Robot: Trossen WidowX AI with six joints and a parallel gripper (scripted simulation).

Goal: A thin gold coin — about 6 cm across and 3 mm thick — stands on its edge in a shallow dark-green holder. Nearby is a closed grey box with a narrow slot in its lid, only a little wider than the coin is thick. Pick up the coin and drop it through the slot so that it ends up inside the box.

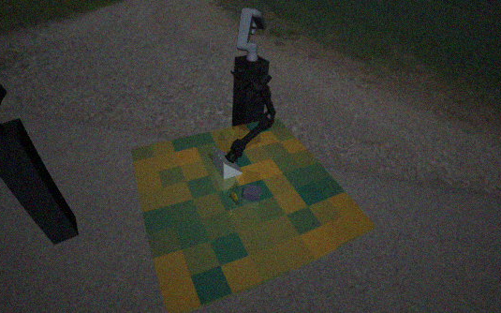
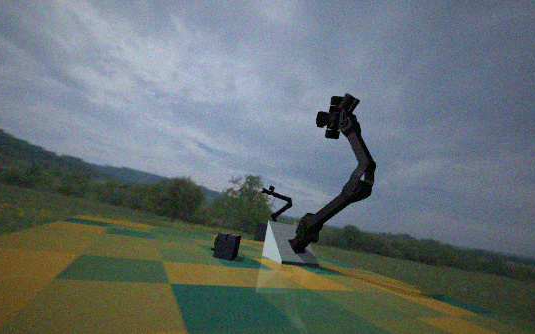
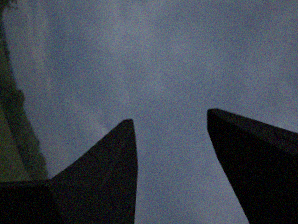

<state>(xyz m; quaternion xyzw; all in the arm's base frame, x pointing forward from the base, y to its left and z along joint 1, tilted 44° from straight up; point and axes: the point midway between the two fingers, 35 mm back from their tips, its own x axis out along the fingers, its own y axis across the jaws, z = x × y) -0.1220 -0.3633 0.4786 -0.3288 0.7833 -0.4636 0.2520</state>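
My gripper tip is 35 cm short of the gold coin, 18 cm to the left of it and 66 cm above it.
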